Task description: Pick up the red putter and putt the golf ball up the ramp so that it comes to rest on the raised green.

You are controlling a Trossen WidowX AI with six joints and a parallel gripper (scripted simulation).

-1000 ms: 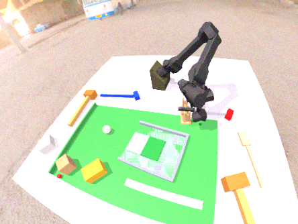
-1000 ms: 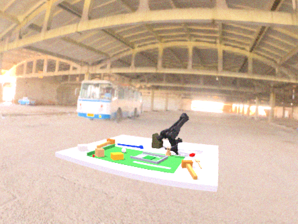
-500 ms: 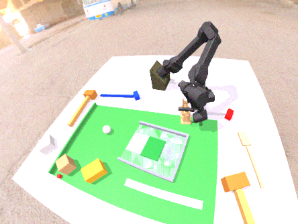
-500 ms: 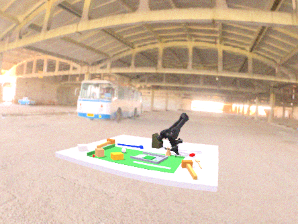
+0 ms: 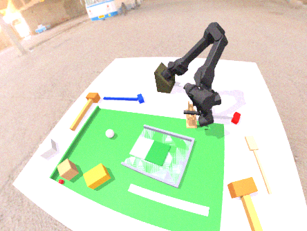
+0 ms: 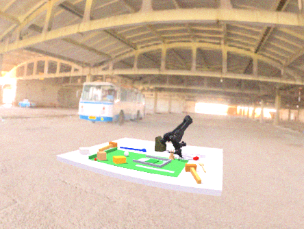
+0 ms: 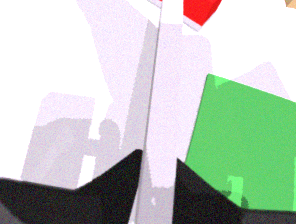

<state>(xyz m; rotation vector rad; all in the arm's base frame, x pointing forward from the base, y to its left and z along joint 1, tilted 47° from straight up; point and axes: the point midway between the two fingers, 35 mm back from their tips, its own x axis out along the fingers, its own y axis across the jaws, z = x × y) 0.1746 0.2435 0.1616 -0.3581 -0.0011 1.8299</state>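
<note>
Now: gripper tip 9 cm to the left of the wooden stand, 3 cm short of it and 2 cm below it. Round my gripper tip: red putter (2 cm to the left, 2 cm above); white strip (42 cm ahead, 6 cm to the right, 1 cm below); cream paddle (23 cm to the left, 14 cm ahead, 1 cm below).
</note>
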